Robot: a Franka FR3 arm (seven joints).
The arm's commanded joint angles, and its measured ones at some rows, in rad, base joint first. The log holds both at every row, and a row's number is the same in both.
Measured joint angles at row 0:
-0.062, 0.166, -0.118, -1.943, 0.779, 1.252, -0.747
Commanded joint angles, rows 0 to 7:
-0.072, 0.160, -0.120, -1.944, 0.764, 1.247, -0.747
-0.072, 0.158, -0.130, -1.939, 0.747, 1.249, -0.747
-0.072, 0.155, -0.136, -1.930, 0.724, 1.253, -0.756
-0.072, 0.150, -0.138, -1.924, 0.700, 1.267, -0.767
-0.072, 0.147, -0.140, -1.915, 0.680, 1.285, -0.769
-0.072, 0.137, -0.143, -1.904, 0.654, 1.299, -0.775
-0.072, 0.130, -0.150, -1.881, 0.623, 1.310, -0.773
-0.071, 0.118, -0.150, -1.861, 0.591, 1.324, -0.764
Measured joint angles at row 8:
-0.065, 0.157, -0.149, -1.908, 0.673, 1.287, -0.763
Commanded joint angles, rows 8 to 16:
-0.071, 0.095, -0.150, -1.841, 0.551, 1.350, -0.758
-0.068, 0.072, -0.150, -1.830, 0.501, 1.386, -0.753
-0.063, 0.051, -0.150, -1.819, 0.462, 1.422, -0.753
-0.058, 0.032, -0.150, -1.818, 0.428, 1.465, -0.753
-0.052, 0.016, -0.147, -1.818, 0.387, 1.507, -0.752
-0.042, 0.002, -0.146, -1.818, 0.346, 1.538, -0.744
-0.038, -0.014, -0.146, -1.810, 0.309, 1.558, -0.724
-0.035, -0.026, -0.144, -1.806, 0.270, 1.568, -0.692
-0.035, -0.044, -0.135, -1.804, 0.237, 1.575, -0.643
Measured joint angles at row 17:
-0.051, 0.004, -0.149, -1.804, 0.336, 1.531, -0.737
